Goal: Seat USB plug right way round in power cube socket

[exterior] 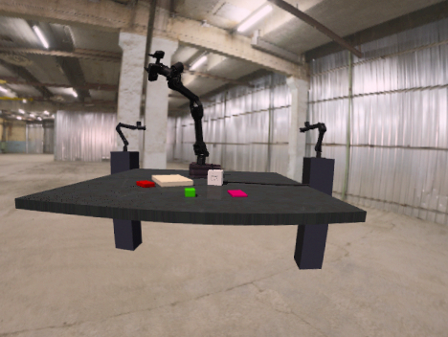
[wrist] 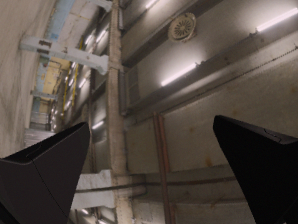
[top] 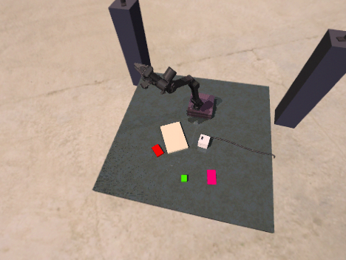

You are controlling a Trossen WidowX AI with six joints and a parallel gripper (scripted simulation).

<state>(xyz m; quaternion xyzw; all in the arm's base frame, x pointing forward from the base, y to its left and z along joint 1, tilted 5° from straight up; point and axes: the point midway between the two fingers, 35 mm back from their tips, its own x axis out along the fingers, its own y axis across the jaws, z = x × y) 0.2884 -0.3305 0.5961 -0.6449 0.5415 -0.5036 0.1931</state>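
Now: gripper tip 630 mm above the dark USB plug, 420 mm to the right of it and 10 mm past it. Round my gripper tip: small green cube (710 mm below, 370 mm to the left, 330 mm ahead); then beige flat slab (710 mm below, 190 mm to the left, 10 mm ahead); then red block (710 mm below, 160 mm ahead, 100 mm to the left).
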